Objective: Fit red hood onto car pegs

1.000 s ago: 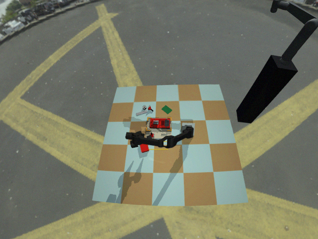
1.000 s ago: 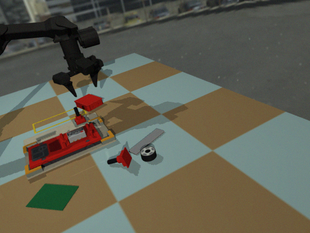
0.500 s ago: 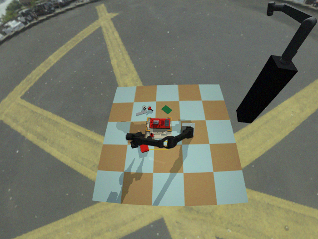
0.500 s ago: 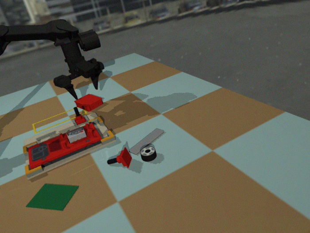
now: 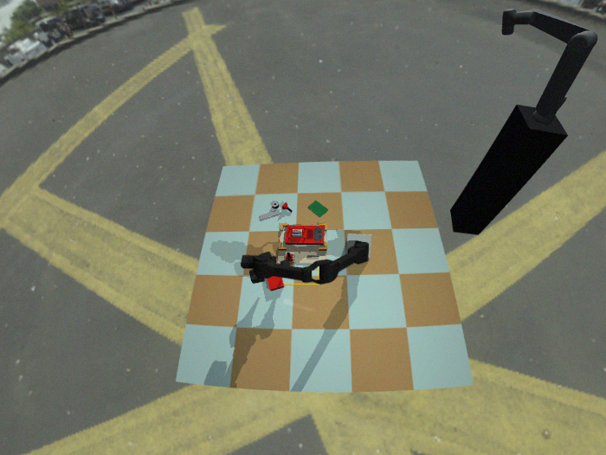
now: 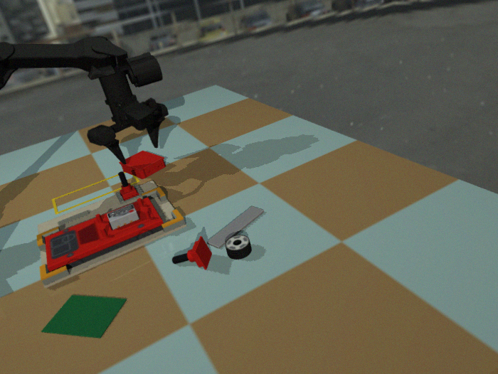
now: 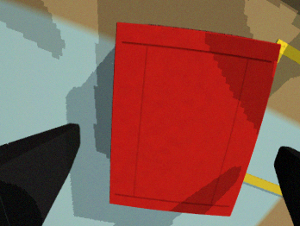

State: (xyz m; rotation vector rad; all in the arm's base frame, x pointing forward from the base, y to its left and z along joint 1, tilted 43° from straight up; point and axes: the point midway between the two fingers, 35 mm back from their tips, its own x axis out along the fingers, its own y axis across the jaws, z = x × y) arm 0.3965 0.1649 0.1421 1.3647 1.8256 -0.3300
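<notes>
The red hood lies 2 cm below my gripper tip. Also, from my gripper tip: black stem (43 cm to the right, 4 cm ahead, 2 cm below); grey strip (38 cm to the right, 12 cm ahead, 3 cm below); grey engine block (26 cm to the right, 6 cm behind, 1 cm below).
</notes>
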